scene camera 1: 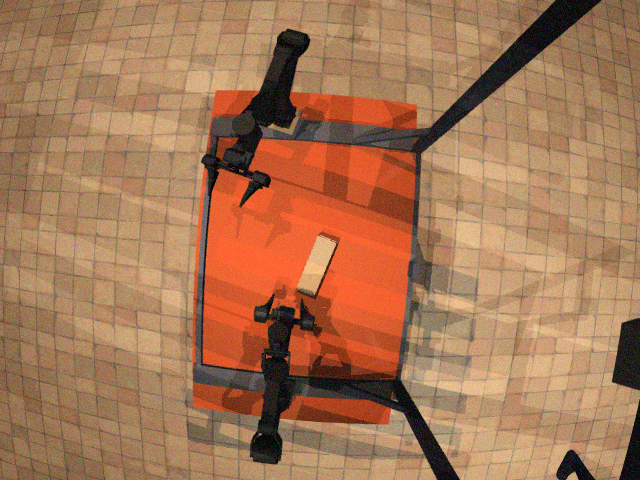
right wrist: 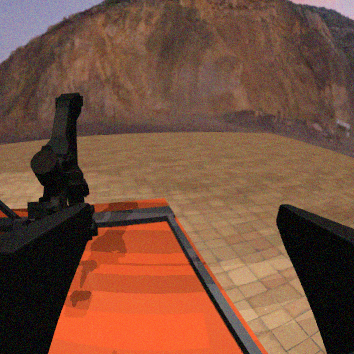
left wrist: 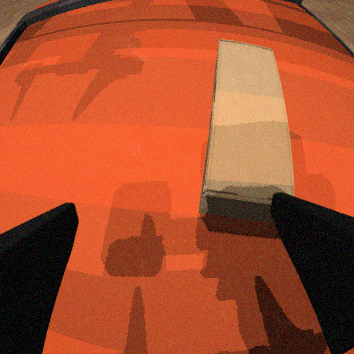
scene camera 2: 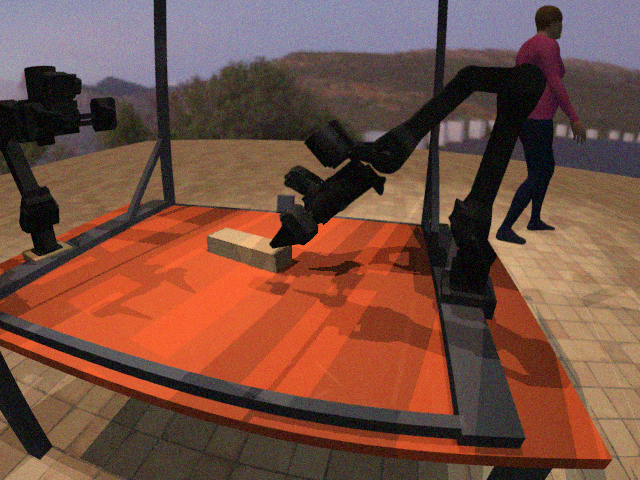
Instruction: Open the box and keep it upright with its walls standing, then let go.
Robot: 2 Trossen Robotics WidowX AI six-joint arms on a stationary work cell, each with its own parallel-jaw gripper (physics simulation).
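Frame: origin at the left arm's base, x ahead, y left, z up, level; metres.
Seen in the pictures: left gripper, fingertip midpoint: (scene camera 1: 287,296) (left wrist: 174,208) (scene camera 2: 280,237); right gripper, fingertip midpoint: (scene camera 1: 224,201) (right wrist: 186,214) (scene camera 2: 89,114); left arm's base at its link origin: (scene camera 2: 468,284); right arm's base at its link origin: (scene camera 1: 284,118) (scene camera 2: 46,249).
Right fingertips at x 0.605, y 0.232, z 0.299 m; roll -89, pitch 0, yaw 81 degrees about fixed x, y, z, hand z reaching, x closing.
Observation:
Pixels of each thing's middle, then the offset from my right fingertips to it. "*": a spot on its surface instead. Level surfaces: height alone.
- long cream box at the middle of its body: (left wrist: 245,111) (scene camera 2: 247,248) (scene camera 1: 316,265) dx -0.132, dy -0.269, dz -0.316 m
- orange table at its surface level: dz -0.337 m
- dark grey frame at a spot on its surface: (scene camera 2: 227,390) * dx -0.316, dy +0.121, dz -0.317 m
A long cream box (scene camera 1: 317,265) (scene camera 2: 242,248) (left wrist: 250,110) lies flat on the orange table, its top closed. My left gripper (scene camera 1: 287,298) (scene camera 2: 273,244) (left wrist: 174,208) is open and empty at the near end of the box. In the left wrist view its right fingertip overlaps the corner of that end; whether it touches cannot be told. My right gripper (scene camera 1: 225,198) (scene camera 2: 104,113) (right wrist: 186,214) is open and empty, raised above the table's upper left part in scene camera 1, away from the box. The box does not show in the right wrist view.
The orange table (scene camera 1: 248,258) (scene camera 2: 206,320) (right wrist: 150,325) has a dark grey frame (scene camera 1: 205,268) (scene camera 2: 227,390) around it, with upright posts (scene camera 2: 161,103) (scene camera 2: 438,103). Shadows of the arms fall across the table. A person (scene camera 2: 540,77) in a pink top is beyond the table.

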